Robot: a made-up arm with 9 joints. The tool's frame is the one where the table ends. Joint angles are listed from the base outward.
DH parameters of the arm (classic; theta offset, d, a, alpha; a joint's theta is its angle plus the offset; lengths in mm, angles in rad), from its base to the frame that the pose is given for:
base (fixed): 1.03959 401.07 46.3 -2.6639
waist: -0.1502 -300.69 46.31 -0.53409
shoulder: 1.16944 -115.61 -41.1 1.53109
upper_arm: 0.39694 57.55 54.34 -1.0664
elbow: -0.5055 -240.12 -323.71 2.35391
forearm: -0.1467 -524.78 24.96 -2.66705
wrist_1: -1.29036 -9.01 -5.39 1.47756
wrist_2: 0.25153 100.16 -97 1.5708
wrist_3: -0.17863 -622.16 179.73 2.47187
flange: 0 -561.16 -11.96 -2.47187
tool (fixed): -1.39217 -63.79 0 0
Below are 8 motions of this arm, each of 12 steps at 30 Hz.
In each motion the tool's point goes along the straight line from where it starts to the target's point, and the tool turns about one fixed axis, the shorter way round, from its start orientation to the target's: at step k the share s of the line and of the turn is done. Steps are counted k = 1, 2, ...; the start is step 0. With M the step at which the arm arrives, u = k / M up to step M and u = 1 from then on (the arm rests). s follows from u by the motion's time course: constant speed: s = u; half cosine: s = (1 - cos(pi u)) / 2; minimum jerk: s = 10 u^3 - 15 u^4 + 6 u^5.
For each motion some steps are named. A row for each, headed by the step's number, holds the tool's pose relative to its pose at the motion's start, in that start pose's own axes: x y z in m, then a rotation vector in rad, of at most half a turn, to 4 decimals.
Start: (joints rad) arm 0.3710 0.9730 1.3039 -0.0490 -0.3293 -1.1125 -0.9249 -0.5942 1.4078
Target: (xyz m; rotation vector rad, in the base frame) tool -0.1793 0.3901 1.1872 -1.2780 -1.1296 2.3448
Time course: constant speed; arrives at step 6
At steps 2, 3, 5, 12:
2: -0.0093 0.0125 0.0263 -0.0292 -0.0865 -0.0119
3: -0.0139 0.0188 0.0394 -0.0438 -0.1297 -0.0179
5: -0.0232 0.0313 0.0657 -0.0730 -0.2162 -0.0299
12: -0.0279 0.0376 0.0788 -0.0876 -0.2595 -0.0358

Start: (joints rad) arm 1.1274 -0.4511 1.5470 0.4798 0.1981 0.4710 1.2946 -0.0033 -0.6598
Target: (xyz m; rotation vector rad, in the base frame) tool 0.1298 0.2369 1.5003 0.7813 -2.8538 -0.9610
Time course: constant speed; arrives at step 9
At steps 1, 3, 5, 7, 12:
1: 0.0195 -0.0027 0.0040 0.0185 0.0057 -0.0365
3: 0.0584 -0.0081 0.0121 0.0554 0.0170 -0.1094
5: 0.0973 -0.0136 0.0202 0.0923 0.0284 -0.1824
7: 0.1362 -0.0190 0.0283 0.1292 0.0397 -0.2553
12: 0.1752 -0.0244 0.0364 0.1661 0.0511 -0.3283

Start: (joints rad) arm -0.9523 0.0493 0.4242 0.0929 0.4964 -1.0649 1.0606 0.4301 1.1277
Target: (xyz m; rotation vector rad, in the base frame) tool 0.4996 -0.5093 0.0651 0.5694 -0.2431 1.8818
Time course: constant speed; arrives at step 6
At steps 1, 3, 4, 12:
1: 0.0017 -0.0067 -0.0017 0.0163 0.0122 0.0217
3: 0.0050 -0.0200 -0.0050 0.0489 0.0366 0.0652
4: 0.0067 -0.0267 -0.0066 0.0652 0.0488 0.0869
12: 0.0101 -0.0401 -0.0099 0.0978 0.0732 0.1303

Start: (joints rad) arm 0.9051 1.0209 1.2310 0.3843 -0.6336 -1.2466 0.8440 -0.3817 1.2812
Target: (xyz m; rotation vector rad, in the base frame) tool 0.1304 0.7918 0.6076 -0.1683 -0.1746 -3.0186
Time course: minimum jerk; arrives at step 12
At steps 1, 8, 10, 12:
1: -0.0003 0.0009 -0.0011 0.0016 0.0010 -0.0025
8: -0.0407 0.1386 -0.1682 0.2418 0.1588 -0.3834
10: -0.0497 0.1692 -0.2053 0.2951 0.1939 -0.4680
12: -0.0515 0.1754 -0.2129 0.3060 0.2010 -0.4852

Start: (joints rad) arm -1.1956 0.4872 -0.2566 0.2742 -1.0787 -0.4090 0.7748 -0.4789 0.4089
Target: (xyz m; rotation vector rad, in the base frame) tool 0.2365 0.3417 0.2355 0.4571 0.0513 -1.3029
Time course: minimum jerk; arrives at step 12
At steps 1, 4, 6, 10, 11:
1: -0.0007 0.0019 0.0008 0.0002 0.0025 -0.0007
4: -0.0286 0.0789 0.0317 0.0066 0.1011 -0.0290
6: -0.0682 0.1880 0.0755 0.0158 0.2409 -0.0692
10: -0.1315 0.3626 0.1456 0.0305 0.4646 -0.1334
11: -0.1357 0.3740 0.1502 0.0315 0.4793 -0.1377

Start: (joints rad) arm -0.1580 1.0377 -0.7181 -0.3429 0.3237 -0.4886 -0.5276 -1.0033 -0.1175
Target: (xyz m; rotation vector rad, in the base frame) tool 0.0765 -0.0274 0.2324 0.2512 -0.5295 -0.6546
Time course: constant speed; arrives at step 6
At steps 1, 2, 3, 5, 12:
1: 0.0067 0.0048 -0.0008 0.0012 -0.0094 -0.0172
2: 0.0135 0.0096 -0.0016 0.0024 -0.0187 -0.0344
3: 0.0202 0.0144 -0.0024 0.0036 -0.0281 -0.0516
5: 0.0336 0.0240 -0.0040 0.0061 -0.0468 -0.0859
12: 0.0404 0.0288 -0.0047 0.0073 -0.0561 -0.1031

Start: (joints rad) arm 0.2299 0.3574 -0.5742 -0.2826 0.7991 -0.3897 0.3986 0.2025 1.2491
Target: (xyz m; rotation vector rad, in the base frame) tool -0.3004 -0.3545 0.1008 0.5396 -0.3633 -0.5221
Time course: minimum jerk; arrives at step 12
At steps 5, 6, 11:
5: -0.0742 0.1460 -0.0205 0.0927 0.0039 -0.2843
6: -0.1071 0.2106 -0.0295 0.1337 0.0057 -0.4101
11: -0.2131 0.4190 -0.0587 0.2661 0.0113 -0.8160

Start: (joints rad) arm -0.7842 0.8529 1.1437 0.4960 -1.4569 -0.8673 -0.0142 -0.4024 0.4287
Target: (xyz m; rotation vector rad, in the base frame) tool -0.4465 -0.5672 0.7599 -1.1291 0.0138 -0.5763
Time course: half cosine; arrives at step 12
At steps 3, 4, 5, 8, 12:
3: 0.0898 0.0010 -0.0063 -0.0332 -0.1292 0.0360
4: 0.1532 0.0017 -0.0108 -0.0568 -0.2206 0.0614
5: 0.2271 0.0025 -0.0160 -0.0841 -0.3270 0.0910
8: 0.4596 0.0051 -0.0325 -0.1703 -0.6618 0.1841
12: 0.6129 0.0069 -0.0433 -0.2270 -0.8824 0.2455

